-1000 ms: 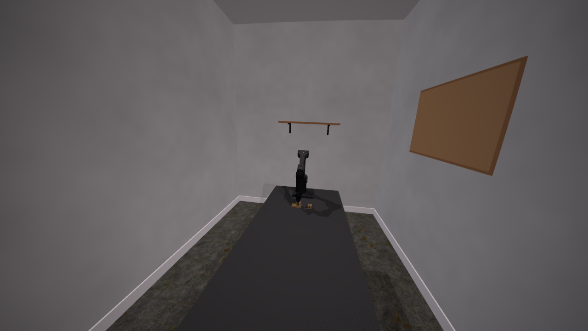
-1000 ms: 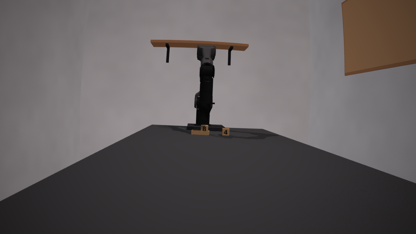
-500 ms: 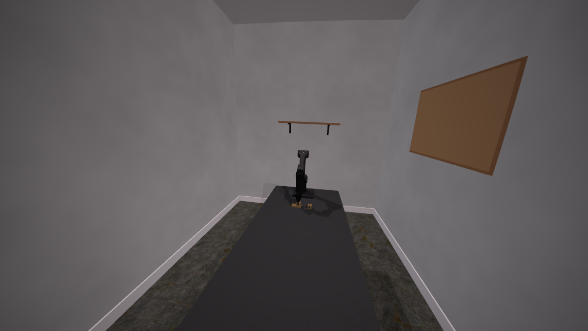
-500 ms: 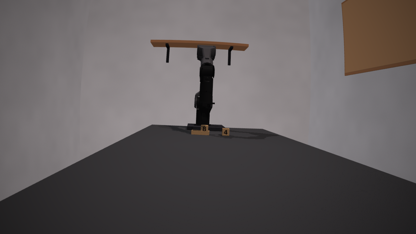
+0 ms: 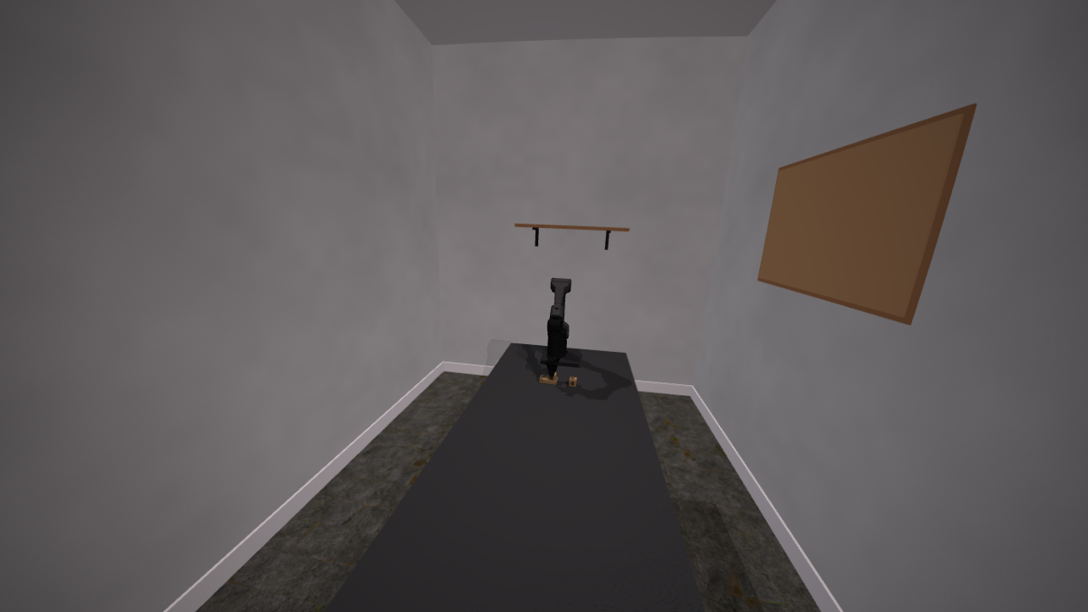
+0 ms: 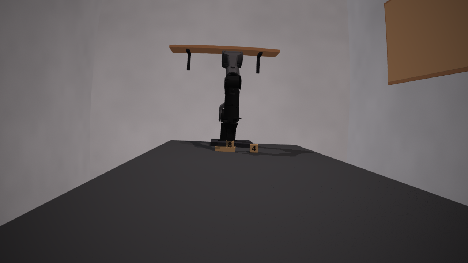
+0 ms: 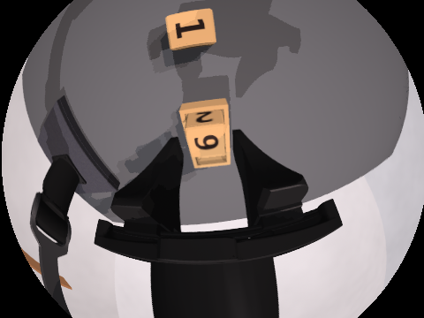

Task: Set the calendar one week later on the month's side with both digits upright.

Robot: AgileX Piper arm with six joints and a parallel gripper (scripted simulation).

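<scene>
Right now my hand is 4 cm above the wooden tray and 2 cm to the left of it. The rest, counted from my hand: wooden cube 9 cm to the left, 3 cm below, 1 cm behind.
</scene>
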